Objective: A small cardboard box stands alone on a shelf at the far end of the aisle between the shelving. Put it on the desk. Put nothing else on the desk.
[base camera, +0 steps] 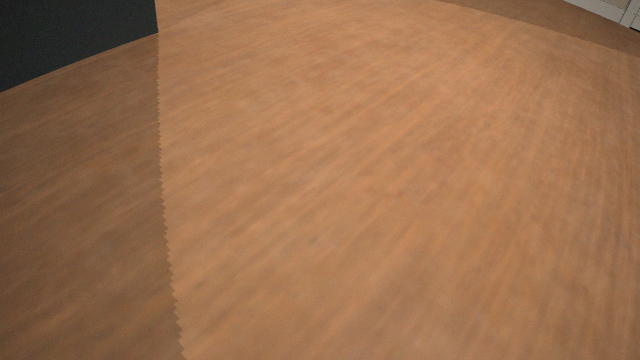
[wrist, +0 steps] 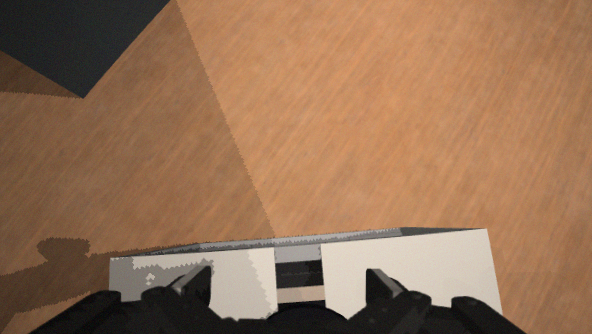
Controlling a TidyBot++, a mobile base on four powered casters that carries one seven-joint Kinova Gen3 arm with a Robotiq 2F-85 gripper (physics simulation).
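Places are measured from the arm's base along level axes (x right, y up, z back), in metres.
Pixels of known places: gripper, between the fingertips: (wrist: 288,285).
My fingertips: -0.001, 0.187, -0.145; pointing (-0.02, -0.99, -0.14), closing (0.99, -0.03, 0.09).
Observation:
Behind a point stands the place of what it marks, as x, y, z.
My gripper (wrist: 288,285) @(-0.001, 0.187, -0.145) is open, with its two black fingers wide apart at the bottom of the wrist view. No box shows held between them. Below and behind the fingers is a pale, flat-topped body (wrist: 410,265) @(0.141, -0.014, -0.115) with a dark gap across its middle; I cannot tell for certain what it is. The small cardboard box, the shelf it stands on and the desk cannot be made out in either view.
A dark, straight-edged block or panel (base camera: 75,40) @(-0.496, -0.349, -0.805) (wrist: 85,40) @(-0.561, -0.277, -0.725) is at the upper left of both views. Brown wood-grain floor (base camera: 350,175) @(0.085, -0.397, -0.489) (wrist: 400,125) @(0.315, -0.397, -0.433) spreads around it, partly in shadow. A pale structure (base camera: 602,9) @(1.793, -0.358, -2.159) shows at the top right of the base view.

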